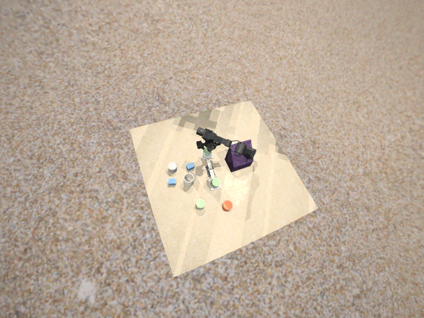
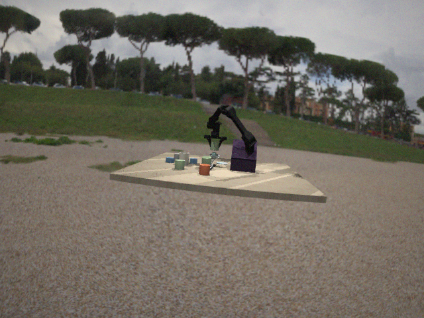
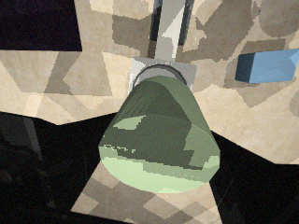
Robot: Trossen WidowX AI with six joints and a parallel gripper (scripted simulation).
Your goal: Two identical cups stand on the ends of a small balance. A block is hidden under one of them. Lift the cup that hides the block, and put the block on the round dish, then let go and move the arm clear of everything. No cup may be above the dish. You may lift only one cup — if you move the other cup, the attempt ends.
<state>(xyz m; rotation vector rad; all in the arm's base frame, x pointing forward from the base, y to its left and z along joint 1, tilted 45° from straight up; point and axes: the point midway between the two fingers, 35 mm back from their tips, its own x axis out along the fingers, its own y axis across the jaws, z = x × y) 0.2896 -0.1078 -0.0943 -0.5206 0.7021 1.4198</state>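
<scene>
My gripper tip is 14 cm to the right of the balance beam, 10 cm above it and 2 cm short of it. The rest, counted from my gripper tip: orange cylinder (46 cm to the left, 11 cm below, 3 cm ahead).
</scene>
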